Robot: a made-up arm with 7 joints.
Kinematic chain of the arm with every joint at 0, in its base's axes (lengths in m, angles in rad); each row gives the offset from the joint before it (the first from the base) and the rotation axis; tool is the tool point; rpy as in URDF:
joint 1: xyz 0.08 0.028 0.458 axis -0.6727 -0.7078 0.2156
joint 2: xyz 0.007 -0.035 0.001 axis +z
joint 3: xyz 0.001 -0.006 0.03 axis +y
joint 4: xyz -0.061 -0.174 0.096 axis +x
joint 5: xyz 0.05 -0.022 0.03 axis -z
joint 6: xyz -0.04 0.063 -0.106 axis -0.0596 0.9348 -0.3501
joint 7: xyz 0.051 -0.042 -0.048 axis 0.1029 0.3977 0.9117
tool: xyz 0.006 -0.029 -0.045 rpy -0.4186 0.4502 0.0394
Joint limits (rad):
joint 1: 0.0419..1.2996
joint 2: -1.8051..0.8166
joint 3: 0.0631..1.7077
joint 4: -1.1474..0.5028
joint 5: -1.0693..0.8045
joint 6: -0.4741..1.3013
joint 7: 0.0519..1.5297
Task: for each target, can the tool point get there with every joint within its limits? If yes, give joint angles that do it. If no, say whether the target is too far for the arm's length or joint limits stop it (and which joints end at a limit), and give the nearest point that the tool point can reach.
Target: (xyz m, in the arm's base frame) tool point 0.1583 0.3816 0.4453
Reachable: no: joint limits stop it (at a limit: joint 1, joint 2, joint 4, joint 6, joint 7) | nearest point 0.0163 0.1563 0.4704 | short by 0.267 m
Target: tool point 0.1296 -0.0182 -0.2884
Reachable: no: too far | nearest point -0.0490 -0.0153 0.1994 | short by 0.519 m
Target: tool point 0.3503 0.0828 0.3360
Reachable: no: joint limits stop it (at a limit: joint 1, joint 2, joint 3, joint 6) | nearest point 0.2335 -0.0691 0.4483 | short by 0.222 m
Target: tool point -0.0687 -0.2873 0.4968
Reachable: yes | joints 0.1550 -0.6019 0.9440 -0.9523 -0.3006 -0.1203 0.2164
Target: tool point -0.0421 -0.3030 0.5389
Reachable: yes | joints 0.3975 -0.3078 0.3202 -0.8733 0.3750 0.4210 1.3693
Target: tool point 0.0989 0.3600 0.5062
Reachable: no: joint limits stop it (at a limit: joint 1, joint 2, joint 4, joint 6, joint 7) | nearest point 0.0033 0.1640 0.4936 | short by 0.218 m
